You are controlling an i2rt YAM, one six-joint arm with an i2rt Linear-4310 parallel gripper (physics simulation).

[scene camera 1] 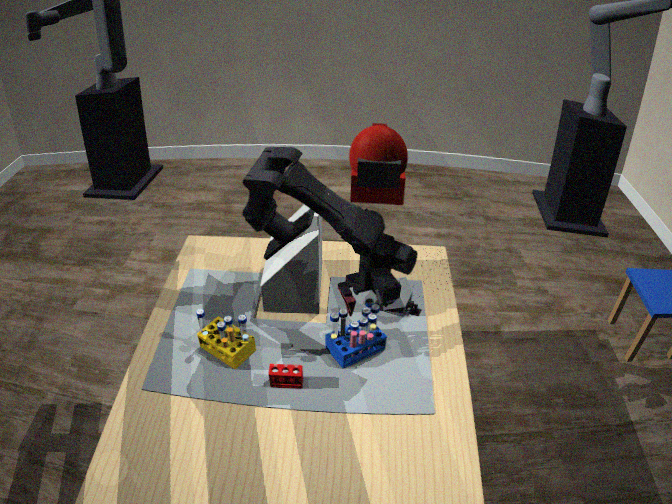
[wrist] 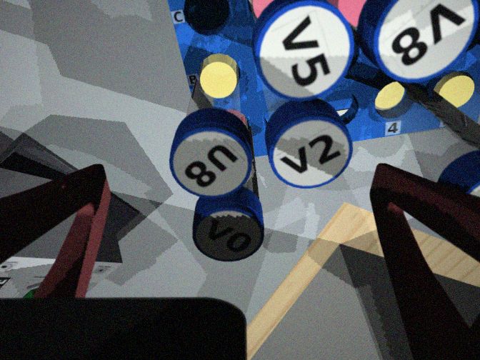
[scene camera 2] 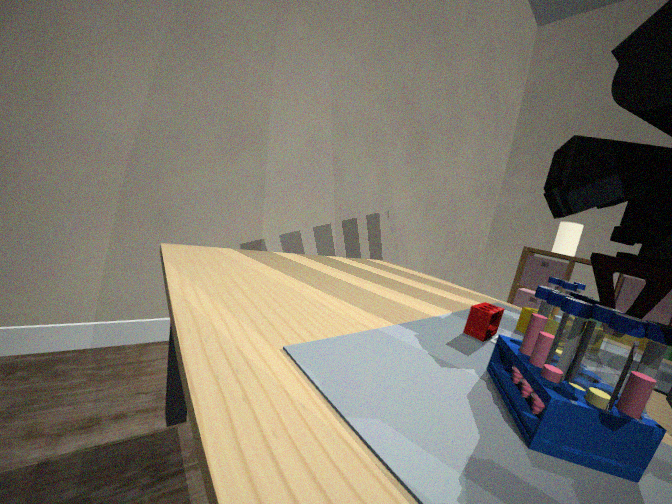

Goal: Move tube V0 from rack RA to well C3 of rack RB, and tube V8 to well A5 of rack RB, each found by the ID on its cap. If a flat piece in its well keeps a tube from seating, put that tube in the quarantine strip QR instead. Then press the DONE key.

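Observation:
Rack RA [scene camera 1: 347,359] [scene camera 2: 591,454] [wrist: 310,132] is blue and holds several blue-capped tubes. In the wrist view, tube V0's cap [wrist: 228,234] is shaded, at lower centre just below cap U8; V8's cap [wrist: 421,39] is at the upper right. My gripper [scene camera 1: 380,304] [wrist: 240,179] is wide open above RA's back side; the caps of V0, U8 and V2 show in the gap between its fingers, with nothing gripped. Rack RB [scene camera 1: 234,358] is yellow, at left, with several tubes. The red strip QR [scene camera 1: 286,381] [scene camera 2: 482,322] stands at front centre. Part of the green DONE key [wrist: 31,294] shows at lower left.
Caps V5 [wrist: 304,49], V2 [wrist: 310,147] and U8 [wrist: 211,159] crowd close to V0 and V8. Pink and yellow pieces sit in RA. A grey wedge-shaped block [scene camera 1: 295,284] stands behind the racks. Another blue cap [wrist: 465,170] shows at the right edge.

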